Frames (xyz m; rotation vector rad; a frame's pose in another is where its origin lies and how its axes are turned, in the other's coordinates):
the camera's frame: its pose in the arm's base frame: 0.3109 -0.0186 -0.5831 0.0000 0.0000 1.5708
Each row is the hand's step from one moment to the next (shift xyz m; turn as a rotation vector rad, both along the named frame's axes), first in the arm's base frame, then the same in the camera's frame.
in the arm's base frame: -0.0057 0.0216 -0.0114 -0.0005 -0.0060 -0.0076
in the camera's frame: 0.0216 0.0057 -0.0114 -0.0060 0.0005 -0.0076
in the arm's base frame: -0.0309 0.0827 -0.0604 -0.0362 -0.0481 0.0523
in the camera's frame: 0.0827 0.0309 -0.0604 -0.0481 0.0362 0.0523
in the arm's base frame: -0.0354 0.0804 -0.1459 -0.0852 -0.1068 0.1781
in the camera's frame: 0.0804 0.0354 -0.1459 -0.1068 0.0852 0.1781
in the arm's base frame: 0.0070 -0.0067 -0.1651 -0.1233 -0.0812 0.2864
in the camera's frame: -0.0067 -0.0070 -0.1651 -0.0812 0.1233 0.2864
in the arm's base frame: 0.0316 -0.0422 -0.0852 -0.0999 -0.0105 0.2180
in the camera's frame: -0.0422 -0.0316 -0.0852 -0.0105 0.0999 0.2180
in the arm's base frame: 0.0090 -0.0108 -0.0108 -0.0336 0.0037 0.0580
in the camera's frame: -0.0108 -0.0090 -0.0108 0.0037 0.0336 0.0580
